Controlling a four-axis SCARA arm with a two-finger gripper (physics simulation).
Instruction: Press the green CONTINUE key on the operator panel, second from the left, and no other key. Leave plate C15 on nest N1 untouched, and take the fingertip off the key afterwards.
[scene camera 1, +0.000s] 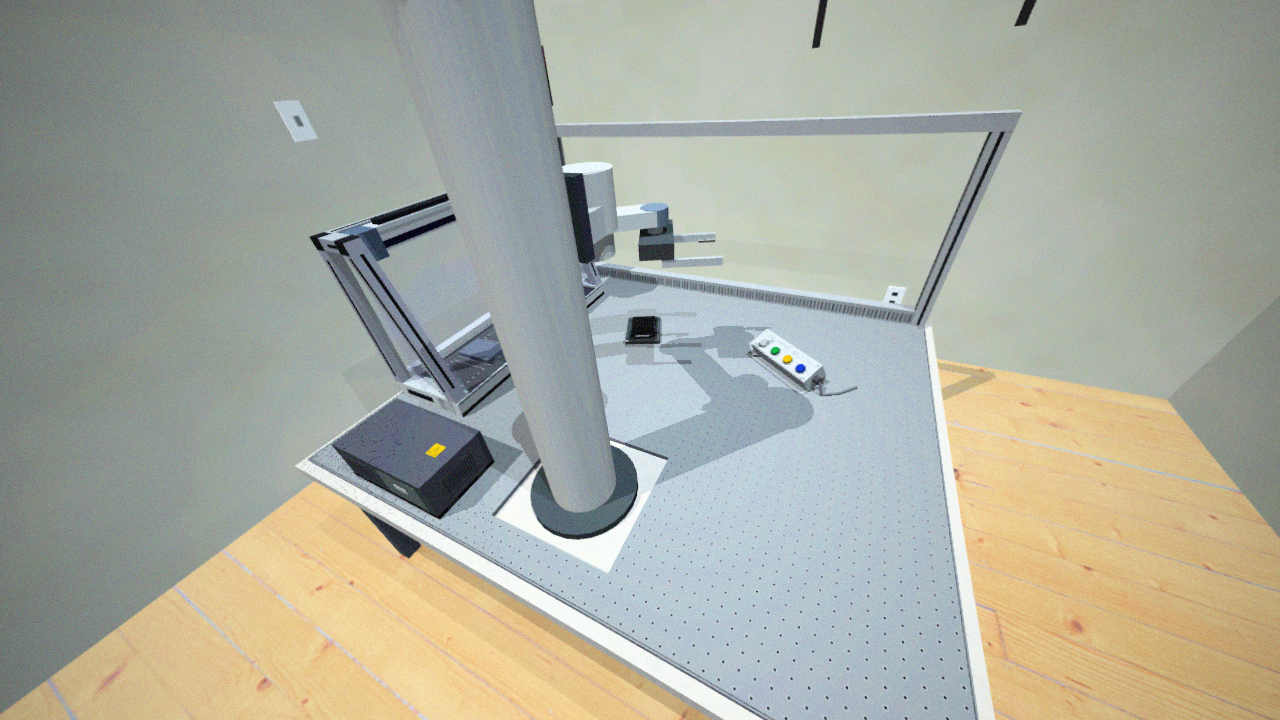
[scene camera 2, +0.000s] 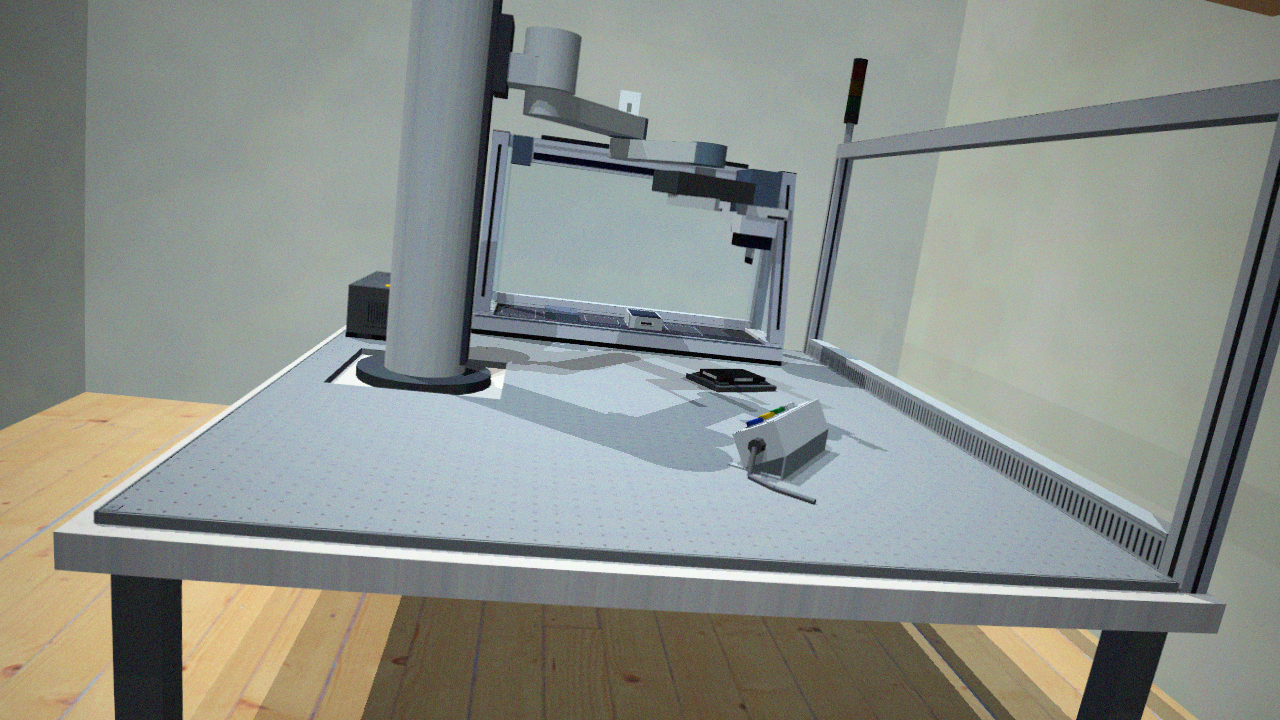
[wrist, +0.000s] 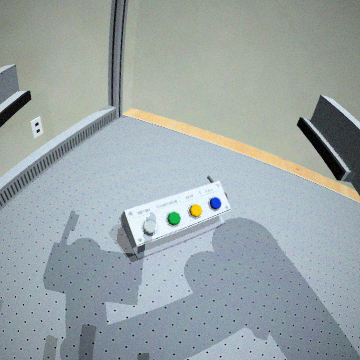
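Where they show: gripper, fingertip midpoint: (scene camera 1: 718, 247) (scene camera 2: 754, 210) (wrist: 165, 81); arm's base at its link origin: (scene camera 1: 585, 488) (scene camera 2: 424, 378).
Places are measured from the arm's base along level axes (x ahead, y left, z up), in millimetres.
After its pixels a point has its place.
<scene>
The operator panel (scene camera 1: 796, 350) @[x 596, y -366, z 93 mm] (scene camera 2: 778, 438) @[x 555, y -447, z 73 mm] (wrist: 161, 220) @[x 613, y -293, z 76 mm] is a white box with a sloped face and a row of keys. In the wrist view its keys run white, green, yellow, blue from left to right. The green key (scene camera 1: 775, 351) @[x 588, y -310, z 81 mm] (scene camera 2: 776, 410) @[x 589, y -319, z 82 mm] (wrist: 174, 218) @[x 592, y -306, z 81 mm] is second from the left. My gripper (scene camera 1: 718, 249) @[x 555, y -129, z 392 mm] (wrist: 165, 81) @[x 555, y -129, z 392 mm] is open and empty, well above the table and apart from the panel, its fingers wide apart at both sides of the wrist view. A small black piece (scene camera 1: 643, 327) @[x 632, y 153, z 36 mm] lies on a square black base, away from the panel. Labels C15 and N1 cannot be read.
The arm's thick column (scene camera 1: 546, 313) @[x -48, y -58, z 515 mm] (scene camera 2: 434, 197) @[x 1, y -75, z 342 mm] stands on the table. A dark box (scene camera 1: 411, 452) @[x -146, y 348, z 128 mm] and a gantry frame (scene camera 1: 398, 331) @[x 52, y 552, z 284 mm] (scene camera 2: 783, 268) @[x 833, y 509, z 262 mm] are at one side. A small white block (scene camera 2: 643, 318) @[x 480, y 501, z 89 mm] sits inside the gantry. A tall guard frame (scene camera 1: 962, 223) @[x 1004, y -706, z 354 mm] (scene camera 2: 832, 241) @[x 1022, y 685, z 346 mm] edges the table.
</scene>
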